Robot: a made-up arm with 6 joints.
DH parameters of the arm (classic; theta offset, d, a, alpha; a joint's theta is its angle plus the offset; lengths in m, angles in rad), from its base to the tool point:
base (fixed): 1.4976 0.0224 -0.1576 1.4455
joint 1: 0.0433 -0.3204 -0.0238 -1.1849
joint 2: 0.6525 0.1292 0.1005 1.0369
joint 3: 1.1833 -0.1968 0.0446 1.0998
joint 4: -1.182 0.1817 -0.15 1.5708
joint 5: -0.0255 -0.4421 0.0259 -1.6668
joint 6: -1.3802 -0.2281 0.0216 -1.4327
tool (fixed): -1.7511 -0.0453 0 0
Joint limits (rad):
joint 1: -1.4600..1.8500
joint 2: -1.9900..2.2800
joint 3: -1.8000..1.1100
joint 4: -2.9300..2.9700
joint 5: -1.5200..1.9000
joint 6: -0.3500..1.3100
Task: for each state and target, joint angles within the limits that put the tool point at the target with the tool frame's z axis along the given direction. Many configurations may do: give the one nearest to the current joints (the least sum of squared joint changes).
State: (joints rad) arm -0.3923 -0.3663 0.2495 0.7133 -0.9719 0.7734
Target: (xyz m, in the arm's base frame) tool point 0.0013 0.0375 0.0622 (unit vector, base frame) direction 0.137 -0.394 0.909
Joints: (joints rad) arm -0.6956 0.0783 0.2156 0.6059 -1.1990 0.3330
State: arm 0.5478 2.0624 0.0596 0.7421 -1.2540 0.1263
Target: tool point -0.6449 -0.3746 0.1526 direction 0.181 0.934 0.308
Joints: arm 0.7521 2.2800 0.9220 0.6776 -1.5184 0.0477
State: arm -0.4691 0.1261 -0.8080 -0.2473 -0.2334 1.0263
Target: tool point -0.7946 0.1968 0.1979 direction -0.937 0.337 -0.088
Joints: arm -0.7091 0.2726 -0.8462 -0.7741 -0.2348 1.2227
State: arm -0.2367 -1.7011 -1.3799 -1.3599 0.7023 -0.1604
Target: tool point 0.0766 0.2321 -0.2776 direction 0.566 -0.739 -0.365
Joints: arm -0.3028 -1.8684 -0.5644 -0.8917 1.5098 -0.2195
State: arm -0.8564 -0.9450 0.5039 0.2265 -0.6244 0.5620
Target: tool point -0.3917 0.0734 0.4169 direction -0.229 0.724 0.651
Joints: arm -0.3982 -1.0711 0.3532 -0.1291 0.0177 0.8922
